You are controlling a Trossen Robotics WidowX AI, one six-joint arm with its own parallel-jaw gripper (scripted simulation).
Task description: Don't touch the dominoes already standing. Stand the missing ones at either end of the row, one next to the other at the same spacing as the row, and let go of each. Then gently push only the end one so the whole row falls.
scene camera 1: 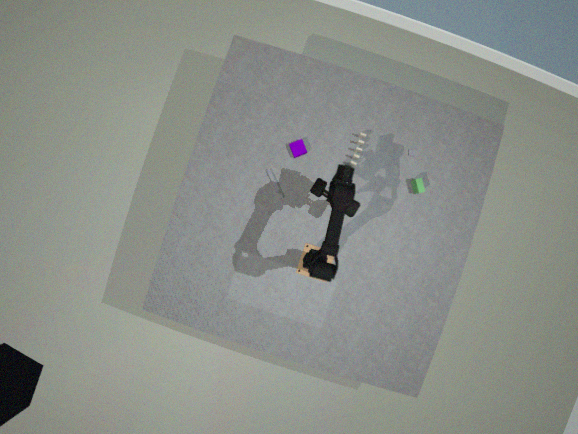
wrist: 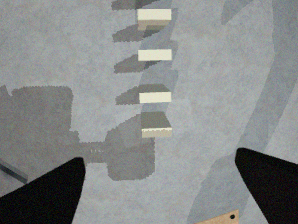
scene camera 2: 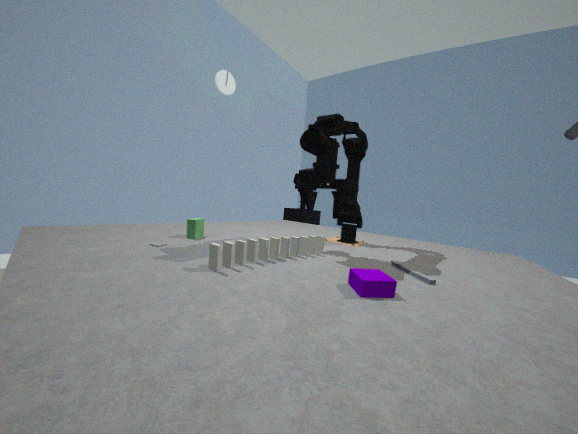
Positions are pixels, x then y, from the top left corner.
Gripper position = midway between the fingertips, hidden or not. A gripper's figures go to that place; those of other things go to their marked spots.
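My gripper (wrist: pixel 163 161), 10 cm from the lens. Cream domino (wrist: pixel 153 124), 16 cm from the lens.
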